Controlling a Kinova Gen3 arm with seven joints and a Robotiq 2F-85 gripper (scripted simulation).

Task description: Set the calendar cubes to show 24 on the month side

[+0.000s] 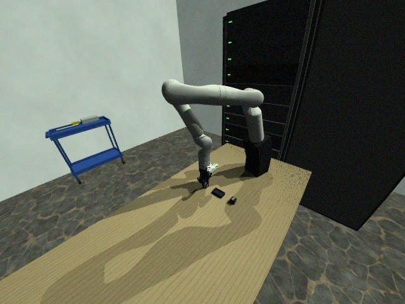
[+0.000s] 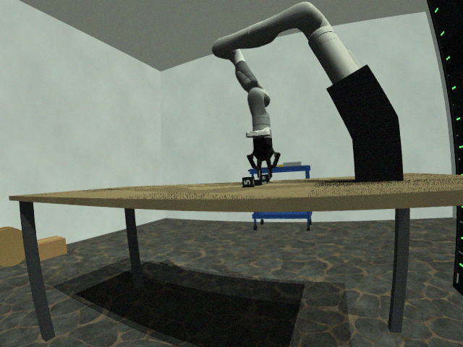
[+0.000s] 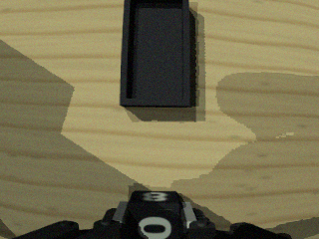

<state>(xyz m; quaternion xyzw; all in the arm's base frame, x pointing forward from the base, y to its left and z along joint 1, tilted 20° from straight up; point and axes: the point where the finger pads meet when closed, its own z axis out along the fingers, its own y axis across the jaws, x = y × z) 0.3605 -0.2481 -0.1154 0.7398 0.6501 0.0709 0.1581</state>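
Right now the black cube is 10 mm below my hand. Also, from my hand: black tray (110 mm to the left, 20 mm below, 10 mm ahead); then black date cube (210 mm to the left, 30 mm ahead, 20 mm below).
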